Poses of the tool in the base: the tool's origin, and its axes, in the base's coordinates. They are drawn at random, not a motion.
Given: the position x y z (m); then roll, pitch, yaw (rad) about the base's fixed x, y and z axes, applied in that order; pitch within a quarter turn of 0, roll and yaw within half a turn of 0.
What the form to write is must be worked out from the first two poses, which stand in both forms.
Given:
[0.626, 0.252, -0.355, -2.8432, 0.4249, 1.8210]
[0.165, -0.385, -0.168, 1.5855, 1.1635, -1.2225]
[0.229, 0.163, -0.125, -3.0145, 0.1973, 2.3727]
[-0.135, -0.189, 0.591, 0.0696, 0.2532, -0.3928]
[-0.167, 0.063, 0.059, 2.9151, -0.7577, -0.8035]
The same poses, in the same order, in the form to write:
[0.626, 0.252, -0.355, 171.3, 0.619, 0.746, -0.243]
[0.165, -0.385, -0.168, 150.4, 0.733, -0.027, -0.680]
[0.229, 0.163, -0.125, 172.3, 0.379, 0.920, -0.096]
[-0.135, -0.189, 0.591, 27.4, 0.247, 0.494, -0.834]
[-0.167, 0.063, 0.059, 152.2, 0.858, -0.412, 0.306]

